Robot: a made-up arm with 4 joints.
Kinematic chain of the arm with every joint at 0, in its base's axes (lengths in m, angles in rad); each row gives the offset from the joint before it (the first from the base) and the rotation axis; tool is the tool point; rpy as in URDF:
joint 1: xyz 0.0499 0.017 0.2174 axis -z
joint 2: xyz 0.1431 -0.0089 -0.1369 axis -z
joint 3: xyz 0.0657 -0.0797 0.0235 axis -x
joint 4: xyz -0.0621 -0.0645 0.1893 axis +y
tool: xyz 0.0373 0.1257 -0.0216 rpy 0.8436 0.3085 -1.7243
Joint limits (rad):
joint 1: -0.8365..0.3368
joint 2: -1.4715..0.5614
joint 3: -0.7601..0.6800
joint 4: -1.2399..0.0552
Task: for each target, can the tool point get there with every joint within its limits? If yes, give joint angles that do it. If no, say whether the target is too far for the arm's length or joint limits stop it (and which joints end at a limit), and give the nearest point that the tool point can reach.
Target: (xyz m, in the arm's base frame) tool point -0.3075 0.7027 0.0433
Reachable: no: too far | nearest point 0.0840 0.2044 0.2347 | short by 0.662 m
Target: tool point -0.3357 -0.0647 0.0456
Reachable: no: joint limits stop it (at a limit: joint 1, joint 3) | nearest point 0.0501 0.0791 0.2309 | short by 0.452 m
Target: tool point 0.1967 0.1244 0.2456
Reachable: yes | joints -0.3525 -0.2612 0.4109 -0.3340
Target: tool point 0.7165 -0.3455 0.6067
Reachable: no: too far | nearest point 0.3457 -0.1326 0.3038 | short by 0.524 m
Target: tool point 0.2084 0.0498 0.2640
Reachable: yes | joints 0.0042 -0.9788 0.1765 -0.1478
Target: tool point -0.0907 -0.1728 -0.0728
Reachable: no: joint limits stop it (at a limit: joint 1, joint 2, joint 3, joint 4) | nearest point 0.0898 -0.1628 0.2662 | short by 0.384 m
